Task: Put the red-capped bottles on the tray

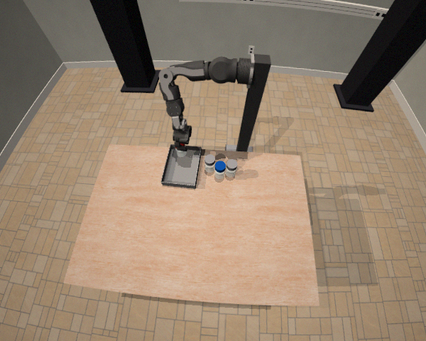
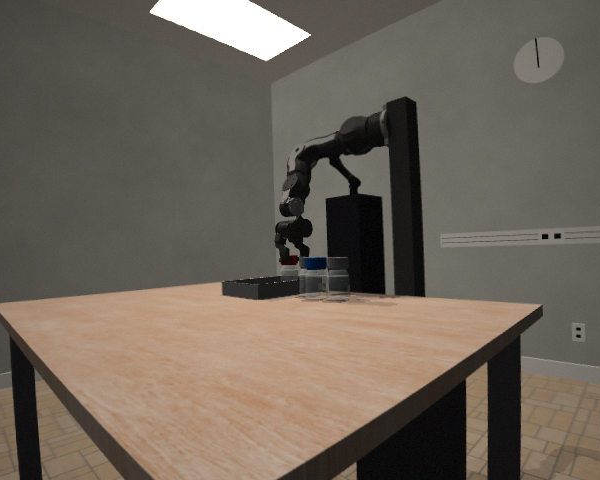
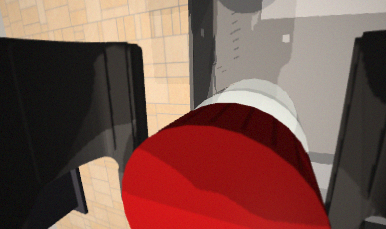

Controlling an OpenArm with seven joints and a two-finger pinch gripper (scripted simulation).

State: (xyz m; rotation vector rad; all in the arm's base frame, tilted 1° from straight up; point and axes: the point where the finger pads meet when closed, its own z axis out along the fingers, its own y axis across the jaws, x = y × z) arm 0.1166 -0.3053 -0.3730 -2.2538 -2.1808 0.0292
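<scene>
Now: hand 2 cm to the left of the red-capped bottle and 5 cm above it. Also, from my hand: blue-capped bottle 12 cm ahead, 21 cm to the left, 5 cm below; then dark grey tray 9 cm ahead, 8 cm below.
</scene>
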